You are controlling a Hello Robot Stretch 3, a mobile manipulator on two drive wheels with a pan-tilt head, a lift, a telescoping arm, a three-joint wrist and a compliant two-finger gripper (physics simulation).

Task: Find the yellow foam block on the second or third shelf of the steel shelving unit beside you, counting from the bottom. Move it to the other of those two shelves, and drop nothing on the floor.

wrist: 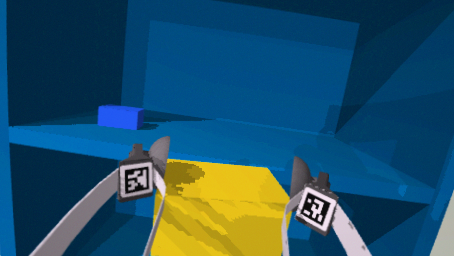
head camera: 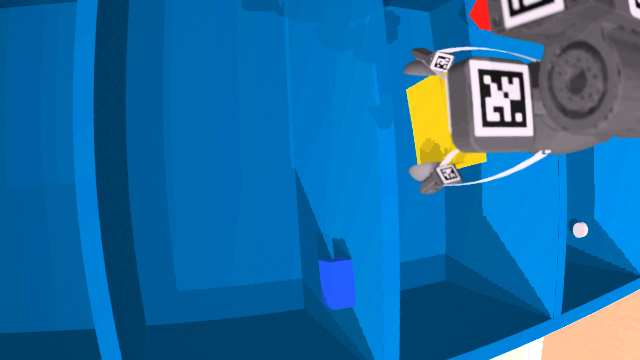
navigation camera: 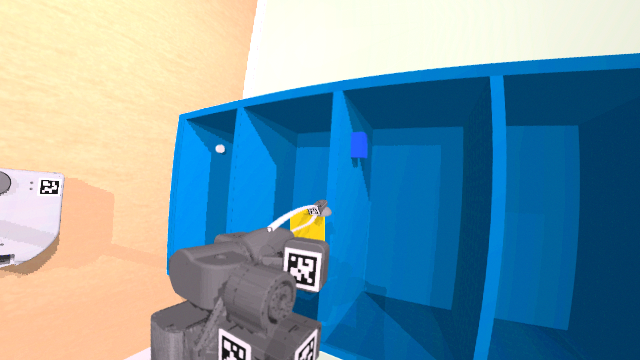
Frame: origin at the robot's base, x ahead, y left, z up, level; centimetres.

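Where they show: gripper, fingertip midpoint: (head camera: 415,121) (navigation camera: 323,235).
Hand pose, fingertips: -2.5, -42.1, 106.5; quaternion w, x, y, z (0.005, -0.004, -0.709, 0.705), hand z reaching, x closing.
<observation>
Things, the pixels of their top centre, and the offset from my fingertips, as dx, dy, dz. Level surfaces: height alone.
- yellow foam block, middle of its top: (head camera: 427,123) (navigation camera: 318,233) +0.3, +1.2, -0.7
- third shelf, its level: dz -7.4
- blue block, middle of its top: (head camera: 326,284) (navigation camera: 365,145) +27.3, -37.2, -2.9
- red object, middle of its top: (head camera: 481,8) -32.2, -39.6, -48.6
- small white object, middle of its top: (head camera: 578,230) (navigation camera: 221,148) +31.1, -47.3, -96.4
- wooden floor, its level: dz -106.4
The yellow foam block (head camera: 429,117) (navigation camera: 307,227) (wrist: 220,220) is between the two fingers of my gripper (head camera: 415,120) (wrist: 228,163), which is shut on it. Gripper and block are outside the blue shelving unit, in front of its opening. In the wrist view the block shows below and in front of the edge of the third shelf (head camera: 340,150) (navigation camera: 348,225) (wrist: 225,140). The second shelf (head camera: 525,200) (navigation camera: 256,190) is below it. One fingertip is hidden behind the wrist in the navigation view.
A blue block (head camera: 338,284) (navigation camera: 359,145) (wrist: 120,117) sits on the third shelf. A red object (head camera: 481,16), partly hidden by my wrist, is on the second shelf. A small white object (head camera: 580,230) (navigation camera: 220,149) is on the bottom shelf. My base (navigation camera: 30,210) stands on the wooden floor (navigation camera: 125,60).
</observation>
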